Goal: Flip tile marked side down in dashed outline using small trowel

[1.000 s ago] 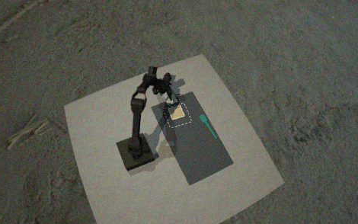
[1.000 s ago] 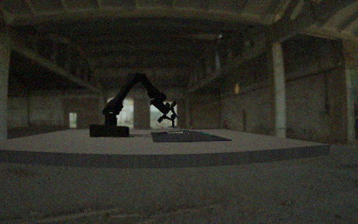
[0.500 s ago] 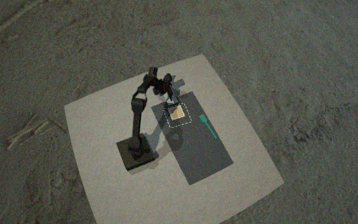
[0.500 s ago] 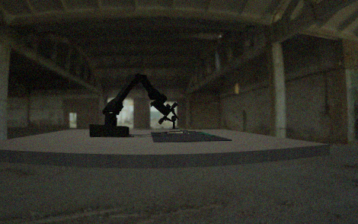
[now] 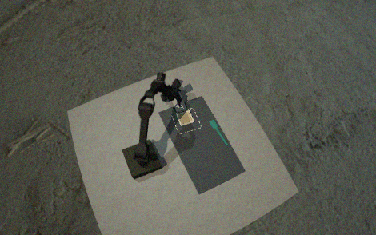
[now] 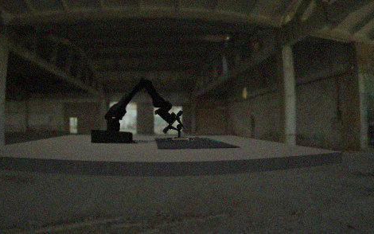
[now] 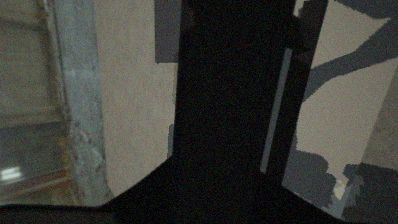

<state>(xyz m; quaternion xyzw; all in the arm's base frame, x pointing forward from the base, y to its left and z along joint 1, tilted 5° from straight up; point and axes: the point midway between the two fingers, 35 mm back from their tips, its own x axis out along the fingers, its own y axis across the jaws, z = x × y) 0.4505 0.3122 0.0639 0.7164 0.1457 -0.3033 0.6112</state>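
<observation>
Right now the small green trowel is 60 mm ahead of my gripper tip, 380 mm to the right of it and 50 mm below it. Also, from my gripper tip: tile 70 mm behind, 180 mm to the right, 50 mm below; then dark grey mat 80 mm behind, 380 mm to the right, 70 mm below.
</observation>
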